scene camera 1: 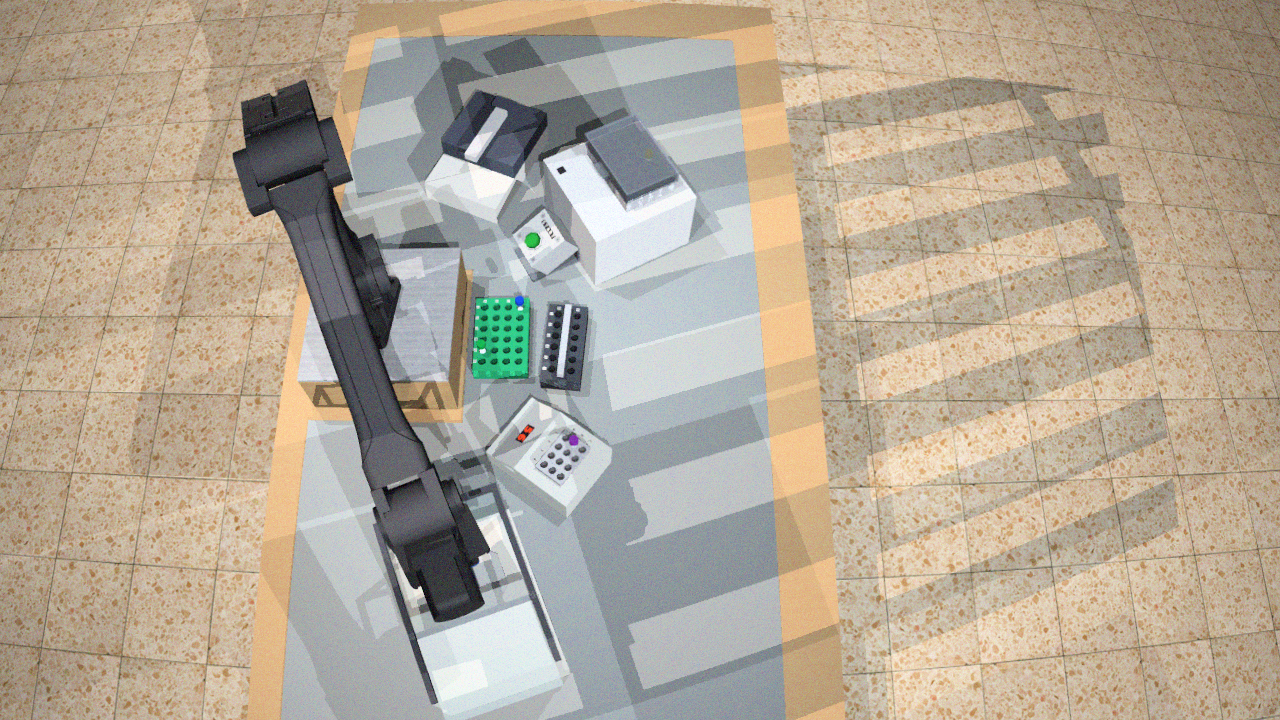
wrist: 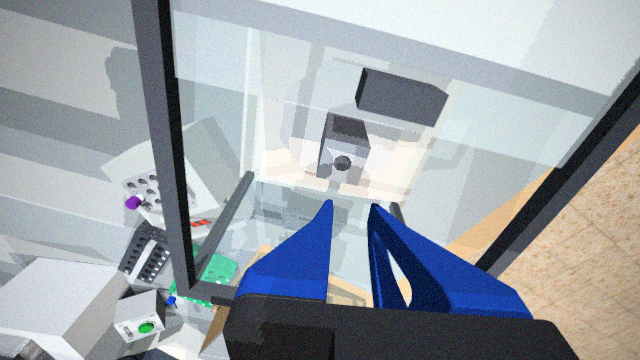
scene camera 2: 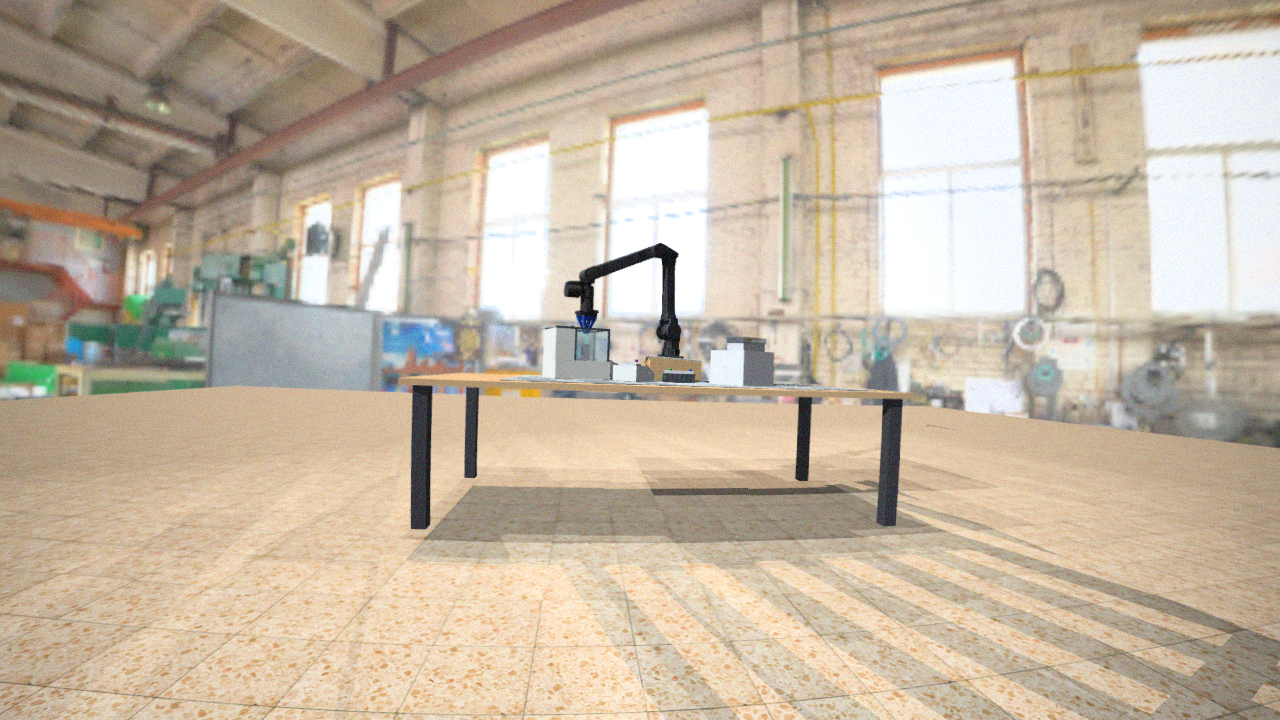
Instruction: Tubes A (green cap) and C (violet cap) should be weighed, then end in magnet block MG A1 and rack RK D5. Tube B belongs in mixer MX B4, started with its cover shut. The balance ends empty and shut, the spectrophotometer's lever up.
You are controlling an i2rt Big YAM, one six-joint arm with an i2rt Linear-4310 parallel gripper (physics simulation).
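Places are measured from the arm's base along level axes (x ahead, y left, z up), in millimetres.
Pixels of known places: gripper, fingertip midpoint: [wrist: 350, 211] [scene camera 2: 586, 333]; arm's base, origin of the base link: [scene camera 1: 367, 313] [scene camera 2: 670, 359].
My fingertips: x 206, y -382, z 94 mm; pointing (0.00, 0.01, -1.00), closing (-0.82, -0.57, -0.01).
For each thing: its top centre in the pictures, then the offset to it from my fingertips. "*": a spot on its surface instead.
- glass-walled balance, surface spot: [wrist: 161, 134] * dx +89, dy +8, dz +20 mm
- grey holder block, surface spot: [wrist: 343, 152] * dx +10, dy -8, dz -45 mm
- dark bar handle, surface spot: [wrist: 399, 96] * dx +35, dy -57, dz +30 mm
- violet-cap tube, middle of its top: [wrist: 130, 205] [scene camera 1: 573, 439] dx +130, dy +220, dz -105 mm
- grey well block, middle of its top: [wrist: 171, 209] [scene camera 1: 547, 445] [scene camera 2: 634, 363] dx +93, dy +212, dz -123 mm
- blue-cap tube, middle of its top: [scene camera 1: 519, 299] [wrist: 170, 302] dx +17, dy +454, dz -138 mm
- green rack, middle of its top: [scene camera 1: 501, 333] [wrist: 198, 284] dx -6, dy +403, dz -163 mm
- black slotted block, middle of its top: [scene camera 1: 564, 338] [wrist: 139, 265] [scene camera 2: 678, 370] dx +95, dy +397, dz -145 mm
- small unit with a green button, middle of its top: [scene camera 1: 532, 237] [wrist: 142, 332] dx +25, dy +559, dz -118 mm
- dark-topped instrument, middle of its top: [scene camera 1: 483, 133] dx -85, dy +743, dz -91 mm
My gripper [wrist: 350, 211] [scene camera 2: 585, 320] hangs just above the glass-walled balance [scene camera 1: 527, 586] [wrist: 161, 134] at the near left of the table. Its blue fingers stand narrow, with nothing between them. Inside the chamber a grey holder block [wrist: 343, 152] with one hole stands empty, and a dark bar handle [wrist: 399, 96] lies beyond it. The violet-cap tube [scene camera 1: 570, 439] [wrist: 133, 202] stands in a grey well block [scene camera 1: 536, 465]. A blue-cap tube [scene camera 1: 519, 300] [wrist: 171, 301] stands at a corner of the green rack [scene camera 1: 500, 357]. In scene camera 1 the arm hides the gripper.
A black slotted block [scene camera 1: 563, 345] [wrist: 145, 255] lies beside the green rack. A small unit with a green button [scene camera 1: 535, 240] [wrist: 143, 327], a white box with a grey lid [scene camera 1: 626, 206] and a dark-topped instrument [scene camera 1: 487, 152] stand at the back. The arm's wooden base box [scene camera 1: 429, 330] is left.
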